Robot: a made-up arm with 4 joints.
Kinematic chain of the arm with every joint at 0, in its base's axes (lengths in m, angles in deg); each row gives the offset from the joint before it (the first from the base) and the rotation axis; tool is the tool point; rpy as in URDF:
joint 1: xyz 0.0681 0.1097 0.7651 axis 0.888 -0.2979 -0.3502
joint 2: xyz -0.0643 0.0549 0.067 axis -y
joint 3: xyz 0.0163 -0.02 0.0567 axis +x
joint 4: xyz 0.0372 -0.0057 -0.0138 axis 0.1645 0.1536 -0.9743
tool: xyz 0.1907 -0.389 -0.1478 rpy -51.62 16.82 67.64
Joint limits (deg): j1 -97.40..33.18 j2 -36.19..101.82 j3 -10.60..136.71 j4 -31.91..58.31
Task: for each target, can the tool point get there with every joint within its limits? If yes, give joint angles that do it. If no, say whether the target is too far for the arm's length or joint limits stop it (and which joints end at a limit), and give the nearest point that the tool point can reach.
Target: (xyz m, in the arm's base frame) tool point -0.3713 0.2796 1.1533
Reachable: no: joint limits stop it (at a limit: joint 1, joint 2, joint 3, joint 4) | nearest point -0.1108 0.4550 1.0993 | short by 0.319 m
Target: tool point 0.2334 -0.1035 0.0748
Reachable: no: too far | nearest point 0.1367 0.0000 0.3328 | short by 0.294 m
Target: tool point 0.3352 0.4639 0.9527
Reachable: yes | joints -28.06 77.53 93.17 -15.91
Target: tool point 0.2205 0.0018 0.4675
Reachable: yes | joints -43.38 7.12 68.87 1.84
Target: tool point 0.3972 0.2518 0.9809
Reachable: yes | joints -85.13 85.72 11.75 14.93
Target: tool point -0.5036 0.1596 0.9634
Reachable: no: joint limits stop it (at a limit: joint 1, joint 2, joint 4) | nearest point -0.3696 0.0143 0.8405 | short by 0.233 m
